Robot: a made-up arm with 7 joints.
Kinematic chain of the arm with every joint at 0, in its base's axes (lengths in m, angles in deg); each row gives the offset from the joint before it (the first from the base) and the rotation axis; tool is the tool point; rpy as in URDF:
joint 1: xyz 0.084 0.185 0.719 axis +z
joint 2: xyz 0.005 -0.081 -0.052 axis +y
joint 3: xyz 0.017 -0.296 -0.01 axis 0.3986 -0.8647 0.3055
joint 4: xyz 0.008 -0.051 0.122 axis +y
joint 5: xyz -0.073 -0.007 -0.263 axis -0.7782 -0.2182 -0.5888
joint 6: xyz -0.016 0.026 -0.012 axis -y
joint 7: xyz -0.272 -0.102 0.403 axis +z
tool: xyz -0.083 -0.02 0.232 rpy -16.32 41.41 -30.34
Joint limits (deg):
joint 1: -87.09..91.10
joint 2: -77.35..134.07
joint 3: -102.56..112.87
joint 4: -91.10..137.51
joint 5: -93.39..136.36
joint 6: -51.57..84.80
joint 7: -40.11..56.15
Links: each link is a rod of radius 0.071 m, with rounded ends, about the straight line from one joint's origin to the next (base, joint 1, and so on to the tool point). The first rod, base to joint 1, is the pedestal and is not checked.
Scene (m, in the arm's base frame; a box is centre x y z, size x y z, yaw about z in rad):
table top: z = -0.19
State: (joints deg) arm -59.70 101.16 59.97 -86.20 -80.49 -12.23 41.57
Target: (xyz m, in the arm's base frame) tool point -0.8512 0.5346 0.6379
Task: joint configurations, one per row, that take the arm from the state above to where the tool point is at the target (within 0.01 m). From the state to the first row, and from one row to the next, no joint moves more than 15 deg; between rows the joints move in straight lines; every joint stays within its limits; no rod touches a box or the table.
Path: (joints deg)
1: -68.83 107.89 59.99 -84.40 -67.97 -6.56 39.74
2: -77.96 114.62 60.01 -82.60 -55.45 -0.88 37.90
3: -87.09 121.35 60.03 -80.80 -42.93 4.79 36.07

